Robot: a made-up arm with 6 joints. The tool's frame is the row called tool.
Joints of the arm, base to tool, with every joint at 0 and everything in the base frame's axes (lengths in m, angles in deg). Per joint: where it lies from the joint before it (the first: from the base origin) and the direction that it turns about. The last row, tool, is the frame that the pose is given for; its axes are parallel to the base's.
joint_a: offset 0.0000 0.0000 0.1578 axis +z
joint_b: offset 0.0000 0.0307 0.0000 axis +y
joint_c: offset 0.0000 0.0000 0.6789 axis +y
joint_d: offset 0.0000 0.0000 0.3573 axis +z
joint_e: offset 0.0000 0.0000 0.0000 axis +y
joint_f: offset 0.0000 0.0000 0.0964 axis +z
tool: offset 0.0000 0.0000 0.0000
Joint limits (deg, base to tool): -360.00..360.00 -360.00..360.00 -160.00..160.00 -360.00..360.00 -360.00..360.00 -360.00..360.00
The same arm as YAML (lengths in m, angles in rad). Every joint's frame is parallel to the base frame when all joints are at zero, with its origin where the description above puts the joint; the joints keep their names.
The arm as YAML. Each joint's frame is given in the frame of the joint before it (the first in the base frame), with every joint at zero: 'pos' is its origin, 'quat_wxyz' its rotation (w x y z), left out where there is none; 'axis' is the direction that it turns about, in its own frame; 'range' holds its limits. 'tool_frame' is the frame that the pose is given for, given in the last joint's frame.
length_unit: m
angle_unit: rad
joints:
  - joint: joint_a
    pos: [0.0, 0.0, 0.1578]
    axis: "+z"
    range: [-6.2832, 6.2832]
  - joint: joint_b
    pos: [0.0, 0.0307, 0.0]
    axis: "+y"
    range: [-6.2832, 6.2832]
  - joint: joint_c
    pos: [0.0, 0.0, 0.6789]
    axis: "+y"
    range: [-2.7925, 2.7925]
  - joint: joint_d
    pos: [0.0, 0.0, 0.3573]
    axis: "+z"
    range: [-6.2832, 6.2832]
  - joint: joint_e
    pos: [0.0, 0.0, 0.0]
    axis: "+y"
    range: [-6.2832, 6.2832]
  - joint: joint_f
    pos: [0.0, 0.0, 0.0964]
    axis: "+z"
    range: [-6.2832, 6.2832]
tool_frame:
  pos: [0.0, 0.0, 0.0]

